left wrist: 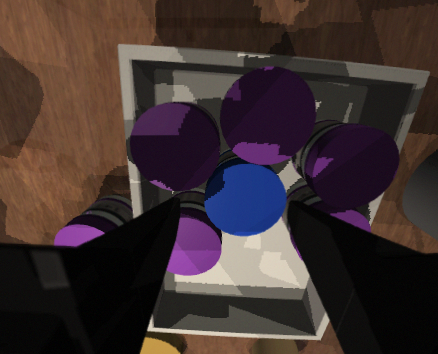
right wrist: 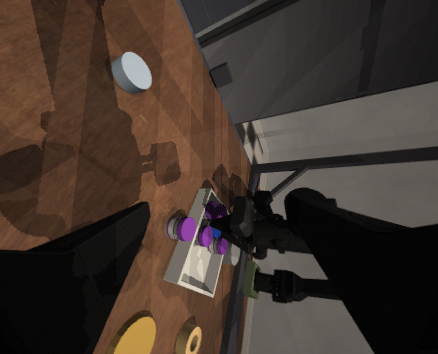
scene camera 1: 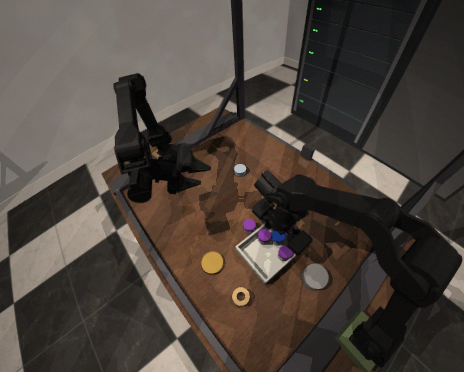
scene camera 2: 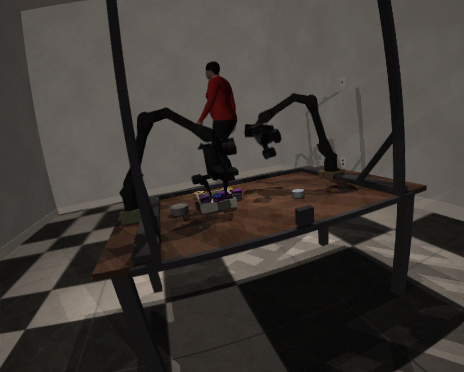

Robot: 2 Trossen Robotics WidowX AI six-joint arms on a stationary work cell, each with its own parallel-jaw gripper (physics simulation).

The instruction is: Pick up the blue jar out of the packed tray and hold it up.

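Frame: origin at the left arm's base, x ahead, y left, z up, level; millimetres.
Seen in the pictures: left gripper, between the fingertips: [left wrist: 234,207] [right wrist: 215,228] [scene camera 1: 276,235] [scene camera 2: 218,195]; right gripper, between the fingertips: [right wrist: 219,204] [scene camera 1: 205,176] [scene camera 2: 263,151]; left arm's base, origin of its link: [right wrist: 256,280] [scene camera 1: 365,340] [scene camera 2: 132,208]; right arm's base, origin of its link: [scene camera 1: 165,151] [scene camera 2: 331,169].
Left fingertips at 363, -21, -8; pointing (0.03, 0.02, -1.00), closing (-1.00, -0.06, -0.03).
Offsets run from my left fingertips to a thing's top centre, as dx, dy, dz.
The blue jar {-5, -5, +3} [scene camera 1: 278,237] [left wrist: 245,200] [right wrist: 217,232] stands in the white tray {-14, +25, -6} [scene camera 1: 251,265] [scene camera 2: 227,205] [left wrist: 125,80] among several purple-lidded jars {-9, -46, +3} [left wrist: 267,115]. My left gripper [scene camera 1: 282,230] [scene camera 2: 218,194] [left wrist: 234,207] is open and points down over the tray, low among the jars. In the left wrist view its fingertips lie on either side of the blue lid, beside its lower half, and the fingers partly cover two purple jars. Whether the fingers touch any jar cannot be told. My right gripper [scene camera 1: 205,177] [right wrist: 219,204] is open and empty, away from the tray.
A purple-lidded jar {+86, +43, -1} [scene camera 1: 249,224] [left wrist: 80,235] stands outside the tray, close to its wall. Around lie a gold disc {+65, +211, -29} [scene camera 1: 212,262], a tan ring {-72, +201, -16} [scene camera 1: 234,297], a grey disc {-168, -9, -11} [scene camera 1: 315,276] [scene camera 2: 179,210] and a pale blue disc {+313, -94, -17} [scene camera 1: 240,170] [scene camera 2: 298,193] [right wrist: 135,72].
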